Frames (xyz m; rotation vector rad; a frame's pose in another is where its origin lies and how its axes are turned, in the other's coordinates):
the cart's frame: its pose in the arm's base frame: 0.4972 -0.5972 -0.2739 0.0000 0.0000 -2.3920
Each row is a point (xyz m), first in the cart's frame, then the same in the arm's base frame.
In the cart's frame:
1: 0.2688 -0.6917 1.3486
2: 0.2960 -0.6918 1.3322
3: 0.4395 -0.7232 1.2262
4: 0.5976 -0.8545 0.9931
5: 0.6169 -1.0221 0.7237
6: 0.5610 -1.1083 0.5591
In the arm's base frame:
1: -0.1708 -0.2740 1.0747
2: -0.1908 -0.2925 1.0583
3: -0.3172 -0.3673 0.9523
4: -0.5224 -0.3789 0.7192
5: -0.6507 -0.2694 0.4498
6: -0.6686 -0.1682 0.2852

